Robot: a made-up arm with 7 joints. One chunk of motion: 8 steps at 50 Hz.
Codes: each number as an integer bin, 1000 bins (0 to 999) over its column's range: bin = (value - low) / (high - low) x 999, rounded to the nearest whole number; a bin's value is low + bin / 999 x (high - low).
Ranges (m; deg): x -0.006..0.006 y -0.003..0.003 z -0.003..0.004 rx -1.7..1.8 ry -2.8..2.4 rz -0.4..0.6
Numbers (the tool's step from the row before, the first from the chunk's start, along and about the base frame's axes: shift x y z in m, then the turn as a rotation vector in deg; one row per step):
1: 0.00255 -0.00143 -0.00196 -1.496 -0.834 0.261
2: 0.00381 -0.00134 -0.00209 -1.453 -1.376 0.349
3: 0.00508 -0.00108 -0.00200 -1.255 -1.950 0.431
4: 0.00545 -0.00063 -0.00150 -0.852 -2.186 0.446
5: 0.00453 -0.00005 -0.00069 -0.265 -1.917 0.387
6: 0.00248 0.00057 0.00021 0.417 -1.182 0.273
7: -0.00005 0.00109 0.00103 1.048 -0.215 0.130
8: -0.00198 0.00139 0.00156 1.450 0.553 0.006
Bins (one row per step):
1: 712 261 148 58 378 660
2: 817 276 130 71 274 748
3: 922 320 143 127 163 830
4: 953 395 214 242 118 845
5: 877 491 330 410 170 786
6: 706 594 458 604 311 672
7: 495 681 575 784 497 529
8: 335 731 651 899 644 406

